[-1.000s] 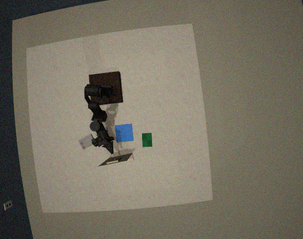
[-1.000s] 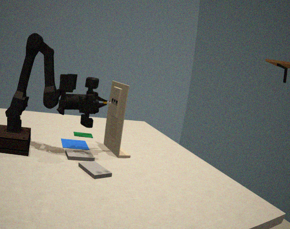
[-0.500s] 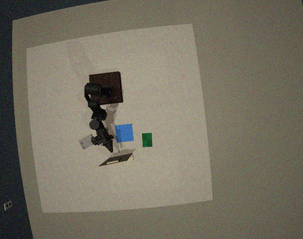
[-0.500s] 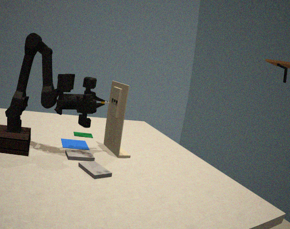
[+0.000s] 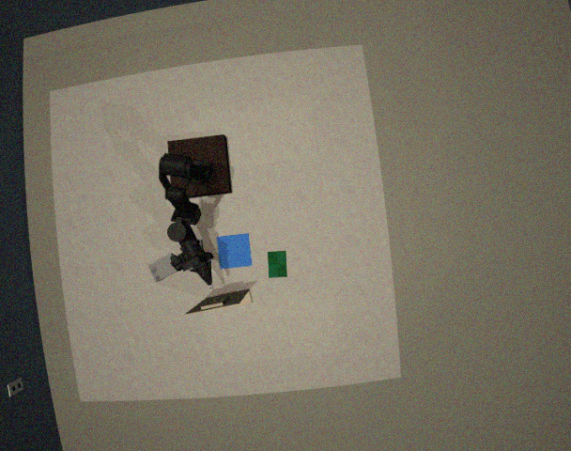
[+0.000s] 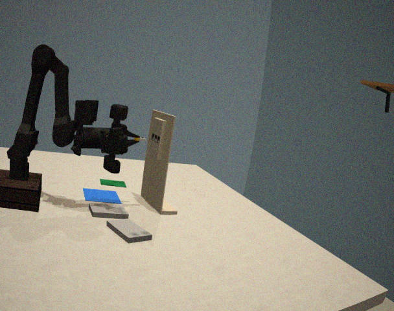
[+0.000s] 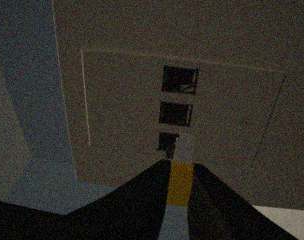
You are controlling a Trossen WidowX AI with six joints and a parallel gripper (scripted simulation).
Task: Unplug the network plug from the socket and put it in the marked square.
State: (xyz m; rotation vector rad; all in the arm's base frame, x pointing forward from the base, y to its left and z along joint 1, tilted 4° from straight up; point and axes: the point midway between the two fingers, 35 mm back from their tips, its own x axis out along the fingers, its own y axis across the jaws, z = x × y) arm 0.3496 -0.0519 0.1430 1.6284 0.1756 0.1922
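The blue square is 20 cm below my gripper tip, 8 cm behind it and 7 cm to the left of it. The rest, counted from my gripper tip: beige panel (7 cm below, 7 cm ahead); then plug (right at my gripper tip); then green patch (21 cm to the left, 20 cm below).
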